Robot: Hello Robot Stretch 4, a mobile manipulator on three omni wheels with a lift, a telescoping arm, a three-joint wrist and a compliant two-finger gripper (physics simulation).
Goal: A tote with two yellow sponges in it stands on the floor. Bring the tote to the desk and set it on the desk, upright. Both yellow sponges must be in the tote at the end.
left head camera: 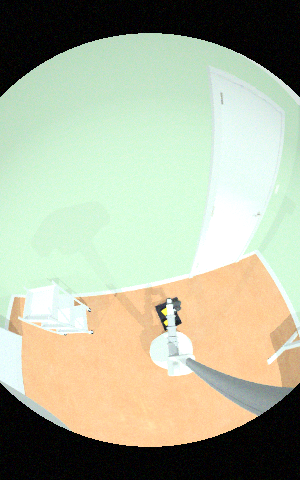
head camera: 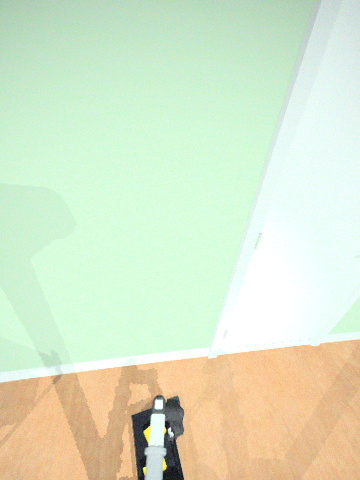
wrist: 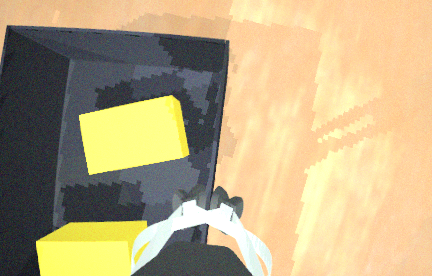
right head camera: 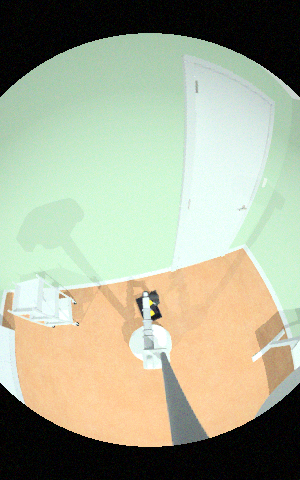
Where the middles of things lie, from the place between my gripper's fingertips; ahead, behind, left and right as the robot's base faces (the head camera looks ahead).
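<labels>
I see the black tote (wrist: 60, 72), and it sits 90 mm to the left of my hand and 40 mm behind it.
</labels>
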